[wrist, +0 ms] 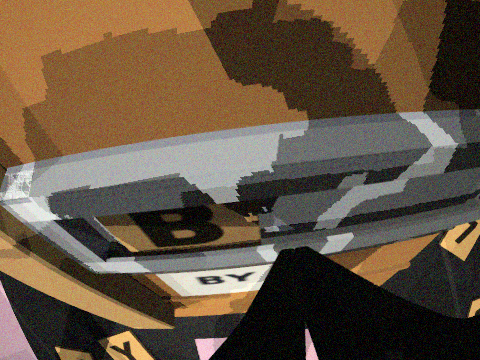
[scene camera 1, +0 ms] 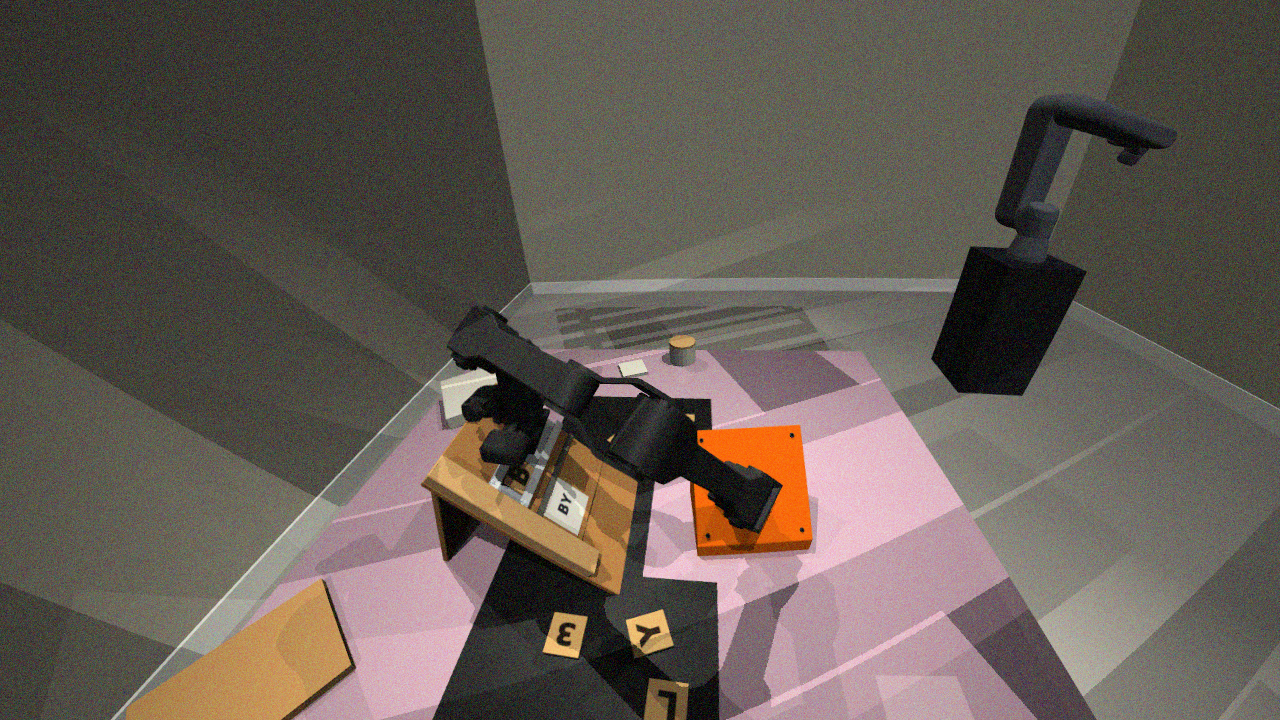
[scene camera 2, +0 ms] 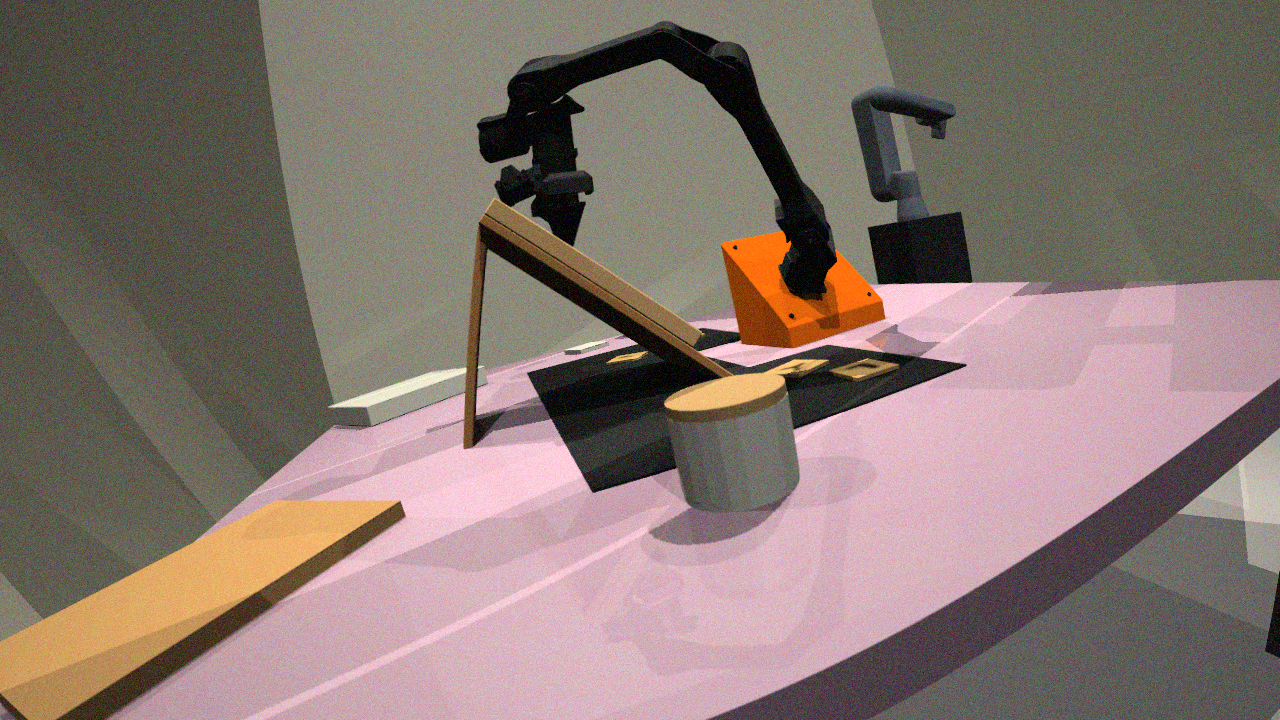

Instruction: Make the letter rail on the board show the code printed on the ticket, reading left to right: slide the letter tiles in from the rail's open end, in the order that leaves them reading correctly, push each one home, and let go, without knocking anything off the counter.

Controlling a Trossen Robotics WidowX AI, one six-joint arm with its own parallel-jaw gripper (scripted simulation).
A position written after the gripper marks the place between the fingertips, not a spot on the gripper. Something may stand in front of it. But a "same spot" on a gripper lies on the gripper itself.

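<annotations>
The wrist view shows the gripper and a white ticket. The gripper is visible in scene camera 1 (532, 452), as is the white ticket; a 3 tile shows in scene camera 1 (565, 636). Scene camera 2 shows the gripper. On the gripper, (wrist: 341, 308) and (scene camera 2: 553, 230) are the same spot. On the white ticket, (wrist: 242, 279) and (scene camera 1: 569, 501) are the same spot.
</annotations>
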